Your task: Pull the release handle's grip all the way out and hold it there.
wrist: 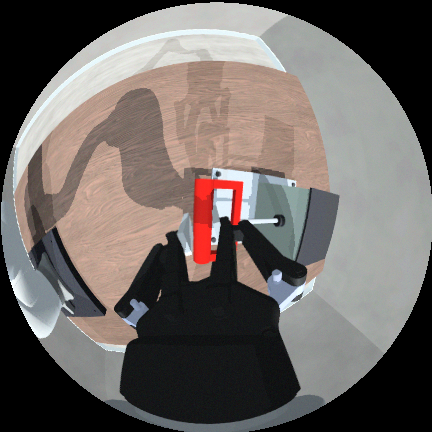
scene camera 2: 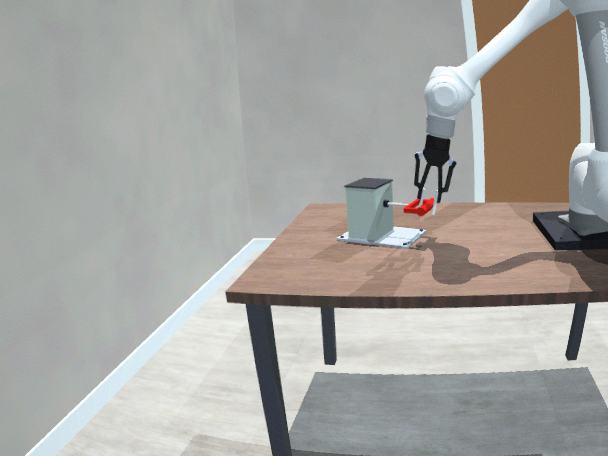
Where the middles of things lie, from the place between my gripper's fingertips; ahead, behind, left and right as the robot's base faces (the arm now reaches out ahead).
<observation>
Now: hand 13 cm short of the base plate (scene camera 2: 399, 237), 8 cm to the left of it and 9 cm above it.
</observation>
